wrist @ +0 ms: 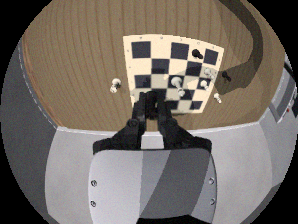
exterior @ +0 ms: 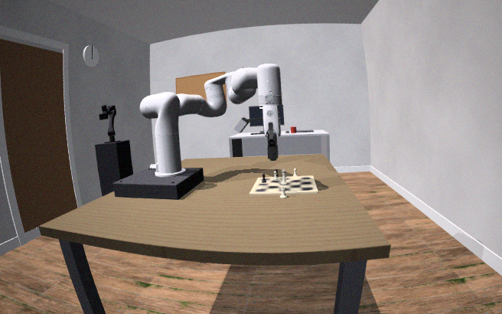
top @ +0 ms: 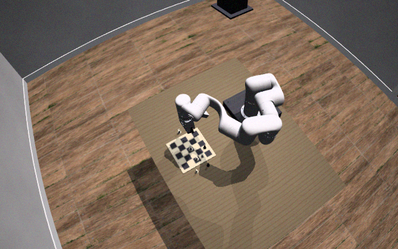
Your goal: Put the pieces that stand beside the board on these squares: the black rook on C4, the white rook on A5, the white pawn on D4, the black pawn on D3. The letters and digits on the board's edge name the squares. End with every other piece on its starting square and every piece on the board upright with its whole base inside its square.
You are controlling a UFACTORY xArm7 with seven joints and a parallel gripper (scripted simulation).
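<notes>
Now: the chessboard 4 cm ahead of my hand, 6 cm to the left of it and 13 cm below it.
</notes>
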